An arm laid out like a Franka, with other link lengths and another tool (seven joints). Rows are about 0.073 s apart.
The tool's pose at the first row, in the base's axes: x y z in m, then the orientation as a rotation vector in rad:
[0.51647 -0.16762 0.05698 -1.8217 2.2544 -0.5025]
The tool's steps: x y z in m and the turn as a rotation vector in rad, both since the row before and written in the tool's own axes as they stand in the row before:
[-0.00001 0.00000 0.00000 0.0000 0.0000 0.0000]
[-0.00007 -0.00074 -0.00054 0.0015 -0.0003 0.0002]
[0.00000 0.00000 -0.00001 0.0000 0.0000 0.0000]
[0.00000 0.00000 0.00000 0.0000 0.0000 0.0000]
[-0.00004 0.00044 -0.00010 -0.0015 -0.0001 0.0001]
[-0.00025 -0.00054 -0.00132 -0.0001 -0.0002 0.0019]
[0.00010 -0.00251 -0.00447 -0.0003 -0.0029 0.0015]
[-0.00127 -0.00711 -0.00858 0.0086 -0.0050 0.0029]
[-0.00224 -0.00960 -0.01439 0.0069 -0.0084 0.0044]
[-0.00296 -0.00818 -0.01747 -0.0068 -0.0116 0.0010]
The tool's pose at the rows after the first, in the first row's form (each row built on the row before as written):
[0.51647 -0.16761 0.05698 -1.8217 2.2544 -0.5025]
[0.51696 -0.16760 0.05776 -1.8207 2.2534 -0.5037]
[0.51696 -0.16760 0.05777 -1.8207 2.2534 -0.5037]
[0.51696 -0.16760 0.05777 -1.8207 2.2534 -0.5037]
[0.51653 -0.16747 0.05769 -1.8213 2.2544 -0.5020]
[0.51660 -0.16715 0.05910 -1.8190 2.2559 -0.5014]
[0.51723 -0.16711 0.06419 -1.8169 2.2554 -0.4979]
[0.52084 -0.16606 0.07476 -1.8085 2.2488 -0.5012]
[0.52466 -0.16382 0.09163 -1.7986 2.2423 -0.4990]
[0.52605 -0.16036 0.11079 -1.7989 2.2398 -0.4801]

